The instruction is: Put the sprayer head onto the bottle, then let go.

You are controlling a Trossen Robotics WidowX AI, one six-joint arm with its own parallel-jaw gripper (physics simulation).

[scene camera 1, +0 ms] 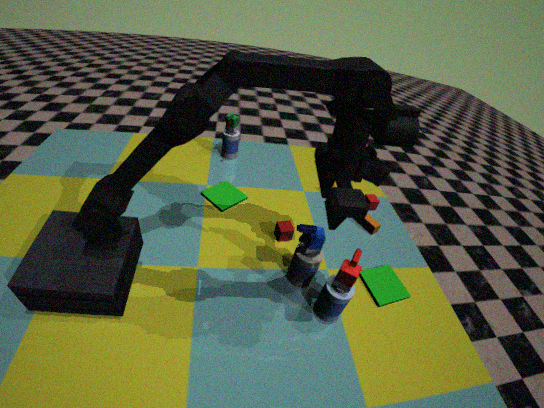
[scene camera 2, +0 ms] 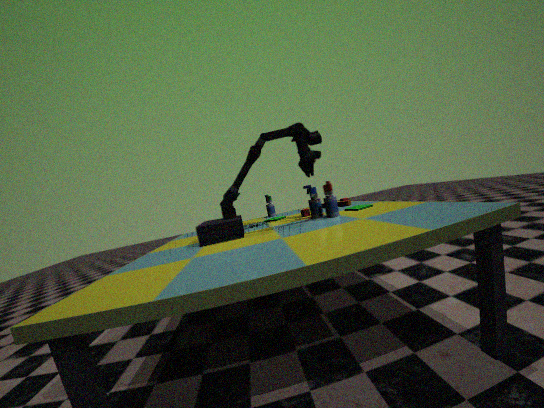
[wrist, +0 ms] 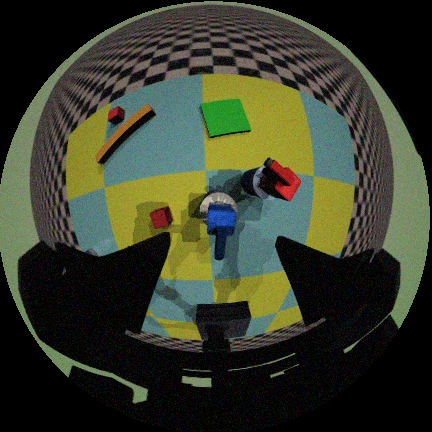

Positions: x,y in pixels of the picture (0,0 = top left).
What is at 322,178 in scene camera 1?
The gripper.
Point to a blue bottle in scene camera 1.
302,270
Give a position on a blue sprayer head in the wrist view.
At 221,216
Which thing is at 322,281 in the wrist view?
The gripper.
